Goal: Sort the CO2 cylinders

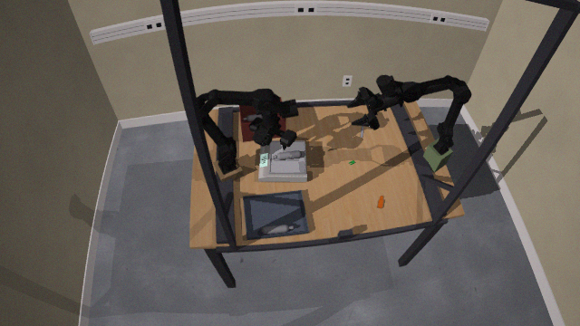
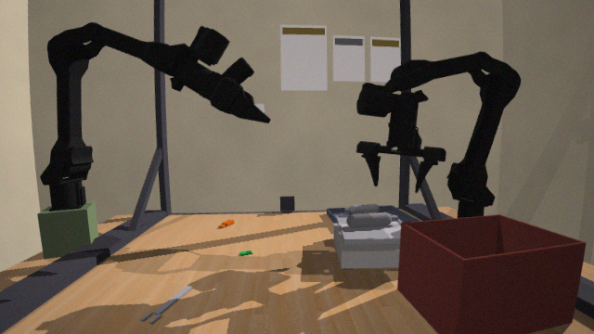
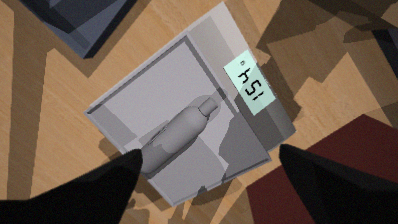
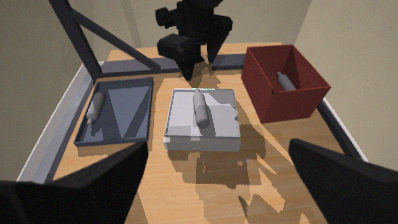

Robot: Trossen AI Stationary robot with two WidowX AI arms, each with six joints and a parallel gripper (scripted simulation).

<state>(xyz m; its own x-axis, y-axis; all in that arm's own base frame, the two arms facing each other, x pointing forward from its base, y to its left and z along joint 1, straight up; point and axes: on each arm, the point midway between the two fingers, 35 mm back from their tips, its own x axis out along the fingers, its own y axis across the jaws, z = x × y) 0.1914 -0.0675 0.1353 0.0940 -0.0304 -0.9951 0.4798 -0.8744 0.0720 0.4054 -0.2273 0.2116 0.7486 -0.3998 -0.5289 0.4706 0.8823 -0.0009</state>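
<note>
My left gripper is now 23 cm short of the red scrap bin, 5 cm to the right of it and 15 cm above it. The rest, counted from my left hand: orange piece (21 cm behind, 44 cm to the right, 17 cm below); then tray (24 cm behind, 1 cm to the left, 17 cm below); then green piece (34 cm to the right, 18 cm below).
</note>
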